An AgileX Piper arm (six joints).
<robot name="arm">
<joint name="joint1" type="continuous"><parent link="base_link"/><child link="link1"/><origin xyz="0 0 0.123" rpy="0 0 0"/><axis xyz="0 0 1"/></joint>
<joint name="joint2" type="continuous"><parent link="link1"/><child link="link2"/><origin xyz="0 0 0" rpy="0 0 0"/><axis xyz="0 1 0"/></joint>
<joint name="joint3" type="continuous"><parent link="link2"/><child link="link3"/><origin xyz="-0.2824 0 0.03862" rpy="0 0 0"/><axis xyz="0 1 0"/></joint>
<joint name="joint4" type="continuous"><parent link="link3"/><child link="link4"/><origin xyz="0.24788 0 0.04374" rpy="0 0 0"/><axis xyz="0.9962 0 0.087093"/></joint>
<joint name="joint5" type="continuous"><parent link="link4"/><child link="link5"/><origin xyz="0 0 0" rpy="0 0 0"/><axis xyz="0 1 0"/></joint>
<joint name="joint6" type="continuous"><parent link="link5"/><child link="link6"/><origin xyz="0.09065 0 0.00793" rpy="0 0 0"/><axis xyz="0.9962 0 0.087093"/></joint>
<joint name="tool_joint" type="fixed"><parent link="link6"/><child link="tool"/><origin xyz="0 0 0" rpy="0 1.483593 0"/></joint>
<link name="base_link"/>
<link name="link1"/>
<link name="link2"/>
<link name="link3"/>
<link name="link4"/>
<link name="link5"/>
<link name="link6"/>
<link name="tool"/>
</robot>
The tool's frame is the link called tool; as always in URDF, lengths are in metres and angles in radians. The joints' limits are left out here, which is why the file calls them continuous.
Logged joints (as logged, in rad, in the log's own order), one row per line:
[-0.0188 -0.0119 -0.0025 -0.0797 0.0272 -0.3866]
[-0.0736 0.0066 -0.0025 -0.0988 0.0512 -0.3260]
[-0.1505 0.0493 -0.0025 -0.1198 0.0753 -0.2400]
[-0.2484 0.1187 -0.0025 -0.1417 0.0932 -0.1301]
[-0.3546 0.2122 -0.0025 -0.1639 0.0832 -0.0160]
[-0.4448 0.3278 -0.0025 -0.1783 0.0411 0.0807]
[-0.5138 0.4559 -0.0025 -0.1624 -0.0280 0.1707]
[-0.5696 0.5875 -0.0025 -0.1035 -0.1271 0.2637]
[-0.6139 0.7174 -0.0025 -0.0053 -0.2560 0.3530]
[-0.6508 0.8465 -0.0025 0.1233 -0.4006 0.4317]
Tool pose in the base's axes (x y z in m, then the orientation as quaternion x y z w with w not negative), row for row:
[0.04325 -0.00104 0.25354 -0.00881 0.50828 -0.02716 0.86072]
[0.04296 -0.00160 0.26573 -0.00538 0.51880 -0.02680 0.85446]
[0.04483 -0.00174 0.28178 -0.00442 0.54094 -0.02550 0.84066]
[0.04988 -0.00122 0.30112 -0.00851 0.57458 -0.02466 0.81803]
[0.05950 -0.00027 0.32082 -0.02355 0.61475 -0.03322 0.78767]
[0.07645 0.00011 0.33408 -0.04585 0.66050 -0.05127 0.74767]
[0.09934 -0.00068 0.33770 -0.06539 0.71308 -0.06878 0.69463]
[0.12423 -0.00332 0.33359 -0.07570 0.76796 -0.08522 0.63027]
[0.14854 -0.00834 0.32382 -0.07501 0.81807 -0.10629 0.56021]
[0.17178 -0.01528 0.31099 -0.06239 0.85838 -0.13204 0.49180]
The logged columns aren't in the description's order. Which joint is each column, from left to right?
Columns, left to right: joint3, joint2, joint1, joint6, joint4, joint5.
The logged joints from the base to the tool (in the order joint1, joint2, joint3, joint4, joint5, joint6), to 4 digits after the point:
[-0.0025 -0.0119 -0.0188 0.0272 -0.3866 -0.0797]
[-0.0025 0.0066 -0.0736 0.0512 -0.3260 -0.0988]
[-0.0025 0.0493 -0.1505 0.0753 -0.2400 -0.1198]
[-0.0025 0.1187 -0.2484 0.0932 -0.1301 -0.1417]
[-0.0025 0.2122 -0.3546 0.0832 -0.0160 -0.1639]
[-0.0025 0.3278 -0.4448 0.0411 0.0807 -0.1783]
[-0.0025 0.4559 -0.5138 -0.0280 0.1707 -0.1624]
[-0.0025 0.5875 -0.5696 -0.1271 0.2637 -0.1035]
[-0.0025 0.7174 -0.6139 -0.2560 0.3530 -0.0053]
[-0.0025 0.8465 -0.6508 -0.4006 0.4317 0.1233]

